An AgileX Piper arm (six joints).
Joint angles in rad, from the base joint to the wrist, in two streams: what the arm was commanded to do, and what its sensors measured. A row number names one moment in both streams.
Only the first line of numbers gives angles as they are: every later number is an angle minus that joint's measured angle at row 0.
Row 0, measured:
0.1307, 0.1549, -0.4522, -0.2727, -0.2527, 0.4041
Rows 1 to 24, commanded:
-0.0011, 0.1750, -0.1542, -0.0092, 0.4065, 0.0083
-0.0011, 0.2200, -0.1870, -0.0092, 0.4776, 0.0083
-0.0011, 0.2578, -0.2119, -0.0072, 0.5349, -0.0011
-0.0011, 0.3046, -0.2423, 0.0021, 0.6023, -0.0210
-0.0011, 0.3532, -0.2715, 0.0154, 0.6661, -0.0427
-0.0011, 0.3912, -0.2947, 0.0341, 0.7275, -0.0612
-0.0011, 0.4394, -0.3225, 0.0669, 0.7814, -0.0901
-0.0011, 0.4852, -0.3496, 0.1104, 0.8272, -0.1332
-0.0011, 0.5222, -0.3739, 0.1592, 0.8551, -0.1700
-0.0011, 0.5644, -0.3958, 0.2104, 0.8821, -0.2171
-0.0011, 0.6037, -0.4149, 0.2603, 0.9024, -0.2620
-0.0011, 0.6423, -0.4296, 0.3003, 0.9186, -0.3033
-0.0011, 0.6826, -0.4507, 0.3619, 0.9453, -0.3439
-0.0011, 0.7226, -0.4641, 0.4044, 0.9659, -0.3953
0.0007, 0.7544, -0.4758, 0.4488, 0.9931, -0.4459
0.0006, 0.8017, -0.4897, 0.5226, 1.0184, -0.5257
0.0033, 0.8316, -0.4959, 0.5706, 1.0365, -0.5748
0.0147, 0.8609, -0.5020, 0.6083, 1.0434, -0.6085
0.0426, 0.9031, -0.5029, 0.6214, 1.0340, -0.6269
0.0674, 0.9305, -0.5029, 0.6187, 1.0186, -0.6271
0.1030, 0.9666, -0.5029, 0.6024, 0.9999, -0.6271
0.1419, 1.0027, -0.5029, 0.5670, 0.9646, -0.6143
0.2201, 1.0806, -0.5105, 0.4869, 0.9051, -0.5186
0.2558, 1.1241, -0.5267, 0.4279, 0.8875, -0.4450
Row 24, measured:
0.1347, 0.9925, -0.4993, 0.5593, 0.9818, -0.5852
